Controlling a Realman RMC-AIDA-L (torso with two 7-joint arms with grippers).
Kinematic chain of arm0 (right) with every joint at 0, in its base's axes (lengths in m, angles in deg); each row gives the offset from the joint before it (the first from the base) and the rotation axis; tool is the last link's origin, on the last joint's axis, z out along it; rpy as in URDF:
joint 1: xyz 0 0 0.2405 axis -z
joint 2: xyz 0 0 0 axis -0.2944 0.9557 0
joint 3: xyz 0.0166 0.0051 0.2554 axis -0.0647 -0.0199 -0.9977
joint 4: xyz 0 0 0 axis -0.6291 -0.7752 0.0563
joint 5: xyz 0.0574 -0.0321 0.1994 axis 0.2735 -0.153 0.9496
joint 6: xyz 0 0 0 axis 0.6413 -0.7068 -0.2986
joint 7: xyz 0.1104 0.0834 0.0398 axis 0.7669 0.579 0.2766
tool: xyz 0 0 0 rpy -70.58 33.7 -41.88
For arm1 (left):
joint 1: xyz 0 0 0.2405 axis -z
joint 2: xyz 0 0 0 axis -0.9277 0.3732 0
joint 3: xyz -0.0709 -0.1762 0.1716 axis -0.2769 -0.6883 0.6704
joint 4: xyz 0 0 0 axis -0.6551 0.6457 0.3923
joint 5: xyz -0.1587 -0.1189 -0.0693 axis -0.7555 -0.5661 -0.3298
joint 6: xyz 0 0 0 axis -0.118 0.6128 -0.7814
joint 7: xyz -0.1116 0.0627 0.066 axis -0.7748 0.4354 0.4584
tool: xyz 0 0 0 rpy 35.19 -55.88 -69.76
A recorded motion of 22 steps. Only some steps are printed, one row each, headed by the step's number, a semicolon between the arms.
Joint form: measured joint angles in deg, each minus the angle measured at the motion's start. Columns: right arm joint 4, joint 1, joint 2, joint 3, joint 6, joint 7, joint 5; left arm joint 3, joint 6, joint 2, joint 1, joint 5, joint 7, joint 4.
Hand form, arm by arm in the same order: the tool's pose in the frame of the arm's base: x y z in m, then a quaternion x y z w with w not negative. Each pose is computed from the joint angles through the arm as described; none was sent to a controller.
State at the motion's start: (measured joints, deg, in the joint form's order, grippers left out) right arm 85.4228 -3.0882 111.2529 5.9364 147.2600 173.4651 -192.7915; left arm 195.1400 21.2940 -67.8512 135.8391 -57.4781 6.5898 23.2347
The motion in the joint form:
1: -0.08 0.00 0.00 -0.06 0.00 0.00 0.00; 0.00 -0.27 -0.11 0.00 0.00 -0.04 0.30
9: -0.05 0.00 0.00 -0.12 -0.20 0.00 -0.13; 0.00 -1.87 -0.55 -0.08 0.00 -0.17 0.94
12: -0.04 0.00 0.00 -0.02 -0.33 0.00 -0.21; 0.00 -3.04 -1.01 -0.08 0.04 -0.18 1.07
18: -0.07 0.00 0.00 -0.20 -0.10 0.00 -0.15; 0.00 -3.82 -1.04 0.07 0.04 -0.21 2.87
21: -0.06 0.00 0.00 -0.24 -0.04 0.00 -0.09; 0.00 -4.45 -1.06 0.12 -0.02 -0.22 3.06
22: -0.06 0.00 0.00 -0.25 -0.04 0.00 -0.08; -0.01 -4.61 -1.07 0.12 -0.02 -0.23 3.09
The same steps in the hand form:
1: 0.2337 0.3440 0.0570 -0.95324 0.17802 0.12256 0.21122; -0.2246 0.3825 0.0476 -0.97747 -0.19372 0.07910 0.02756
9: 0.2341 0.3445 0.0575 -0.95283 0.17819 0.12162 0.21348; -0.2260 0.3836 0.0424 -0.97731 -0.19256 0.08242 0.03150
12: 0.2342 0.3446 0.0572 -0.95291 0.17792 0.12061 0.21393; -0.2269 0.3844 0.0387 -0.97711 -0.19135 0.08582 0.03568
18: 0.2343 0.3443 0.0576 -0.95283 0.17854 0.12170 0.21312; -0.2242 0.3852 0.0321 -0.97880 -0.18496 0.08345 0.02779
21: 0.2341 0.3442 0.0578 -0.95280 0.17852 0.12234 0.21292; -0.2243 0.3866 0.0314 -0.97885 -0.18361 0.08463 0.03140
22: 0.2341 0.3442 0.0578 -0.95276 0.17854 0.12246 0.21299; -0.2245 0.3869 0.0313 -0.97879 -0.18354 0.08502 0.03237

